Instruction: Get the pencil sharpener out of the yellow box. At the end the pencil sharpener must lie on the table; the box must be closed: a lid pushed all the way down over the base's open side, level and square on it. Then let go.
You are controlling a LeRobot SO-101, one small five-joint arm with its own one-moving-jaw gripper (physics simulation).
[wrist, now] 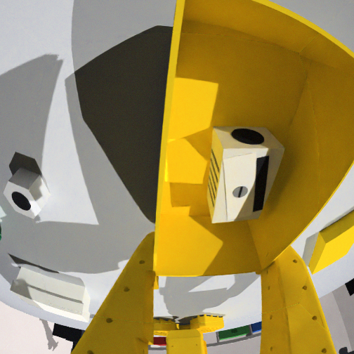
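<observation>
The yellow box's base (195, 240) fills the centre and upper right of the wrist view, its open side facing the camera. The pencil sharpener (240, 175), a white block with a black round hole, a black slot and a screw, is inside it. My gripper (220, 260) is shut on the base, one jaw pressing on its left wall and the other on its right corner. Whether the base touches the table is hidden. A yellow piece (332, 245), which may be the lid, lies partly in view at the right edge, apart from the base.
A small white block with a black round hole (27, 192) lies on the table (60, 245) at the left. A long white block (50, 295) lies at the lower left. A green tray part (234, 333) shows at the bottom, past the table's edge. Dark shadows fall left of the base.
</observation>
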